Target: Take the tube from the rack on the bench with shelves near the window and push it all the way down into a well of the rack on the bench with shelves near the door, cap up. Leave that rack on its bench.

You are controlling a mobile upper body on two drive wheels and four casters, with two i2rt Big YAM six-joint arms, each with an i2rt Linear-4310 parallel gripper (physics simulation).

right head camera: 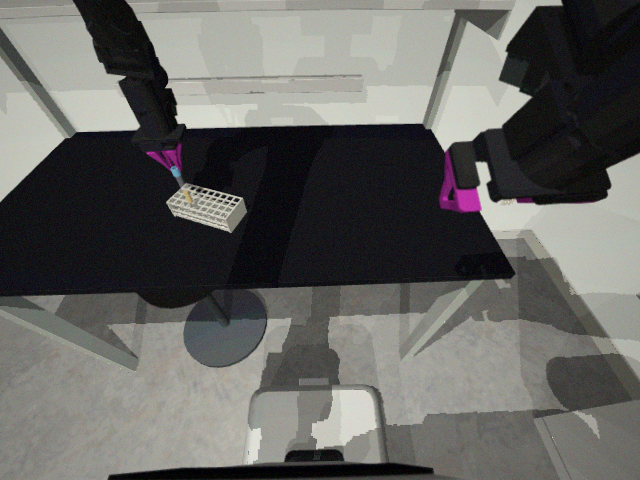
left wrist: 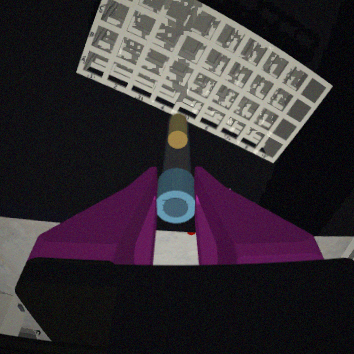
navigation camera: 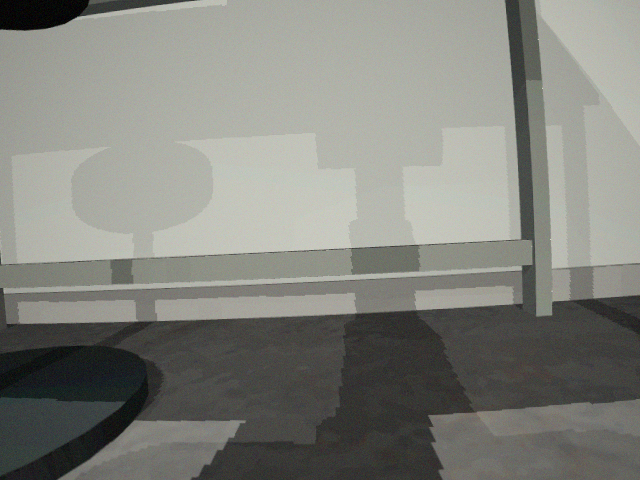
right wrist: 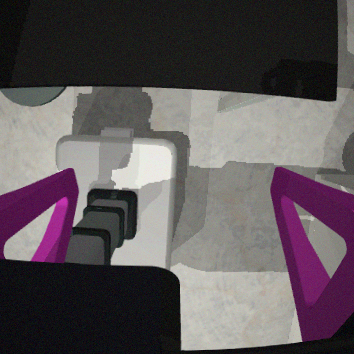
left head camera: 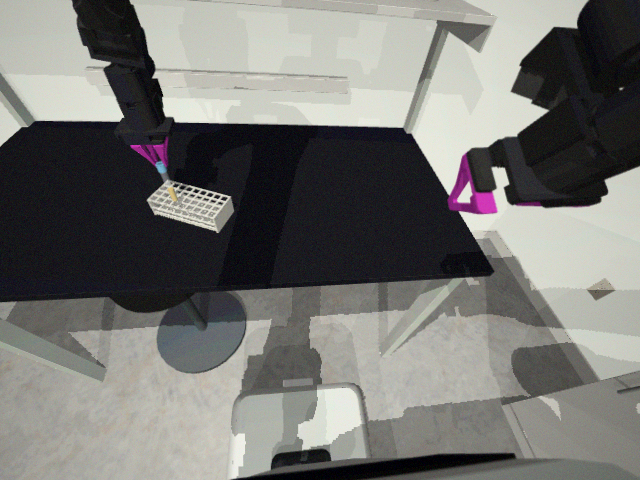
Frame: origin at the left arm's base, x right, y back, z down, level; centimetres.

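Where they show: left gripper, fingertip midpoint: (right head camera: 177, 170) (left wrist: 175, 177) (left head camera: 162, 165); right gripper, fingertip midpoint: (right head camera: 479, 200) (right wrist: 174, 178) (left head camera: 482, 203).
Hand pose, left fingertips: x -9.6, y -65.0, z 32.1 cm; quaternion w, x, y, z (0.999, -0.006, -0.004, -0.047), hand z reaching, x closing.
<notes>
After its pixels a point has its place.
My left gripper (left head camera: 160, 160) @(y -65.0, x -9.6, z 32.1 cm) (right head camera: 174, 164) @(y -65.0, x -9.6, z 32.1 cm) (left wrist: 175, 177) @(y -65.0, x -9.6, z 32.1 cm) is shut on the tube's blue cap. The tube (left head camera: 164, 175) @(y -63.4, x -9.2, z 33.6 cm) (right head camera: 179, 178) @(y -63.4, x -9.0, z 33.5 cm) (left wrist: 177, 156) @(y -64.8, x -9.5, z 34.3 cm) has a clear body and a yellow-brown lower end, and it hangs tilted with the cap up. In the head views its lower end overlaps the far left part of the white rack (left head camera: 223, 215) @(y -62.7, x 1.9, z 46.4 cm) (right head camera: 236, 215) @(y -63.1, x 2.0, z 46.5 cm) (left wrist: 303, 120) @(y -63.9, x 2.1, z 43.9 cm); in the left wrist view it shows at the rack's near edge. Whether it touches the rack or is above it I cannot tell. The rack stands on the black bench (left head camera: 351, 222) @(y -62.6, x 38.1, z 49.6 cm) (right head camera: 361, 227) @(y -60.5, x 37.7, z 49.6 cm). My right gripper (right wrist: 174, 178) @(y -33.5, x 44.7, z 14.2 cm) is open and empty.
A shelf (left head camera: 310, 6) @(y -88.7, x 25.1, z 5.3 cm) runs above the bench between upright posts (left head camera: 424, 82) @(y -115.1, x 71.5, z 28.9 cm). A round stool base (left head camera: 206, 346) @(y -57.6, x -23.6, z 138.0 cm) (right head camera: 227, 341) @(y -58.1, x -24.3, z 137.9 cm) (navigation camera: 72, 392) @(y -72.4, x -13.9, z 138.0 cm) stands on the floor under the bench's front left. The robot's white base (left head camera: 258, 413) @(y -23.4, x 6.8, z 115.0 cm) (right wrist: 150, 200) @(y -6.5, x 38.7, z 115.0 cm) is in front of the bench. A grey cabinet (left head camera: 578, 418) @(y -10.0, x 119.9, z 95.2 cm) is at the lower right.
</notes>
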